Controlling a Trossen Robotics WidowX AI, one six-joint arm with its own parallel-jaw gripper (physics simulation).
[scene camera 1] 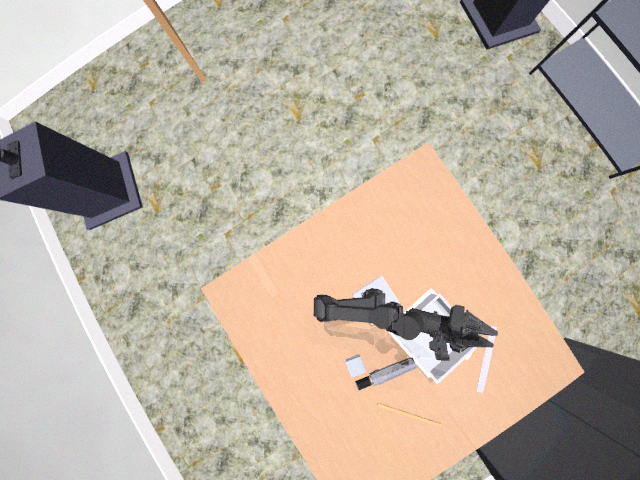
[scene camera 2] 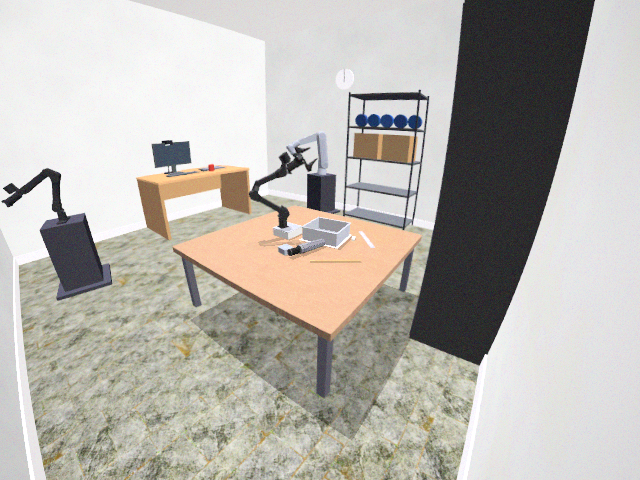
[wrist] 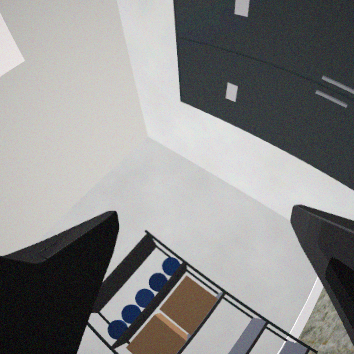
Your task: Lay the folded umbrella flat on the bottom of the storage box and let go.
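The folded umbrella, grey with a black handle, lies on the table outside the storage box. Its grey end is close by the box wall; whether they touch is unclear. The light grey storage box is open at the top and stands beside the arm's base. In the upper view the arm covers part of it. My gripper is open and empty, raised high above the table, with its fingers pointing outward past the box. Neither umbrella nor box shows in the wrist view.
On the table are a small pale block near the umbrella's handle, a white strip beyond the box, and a thin yellow stick. The shelf rack stands behind the table.
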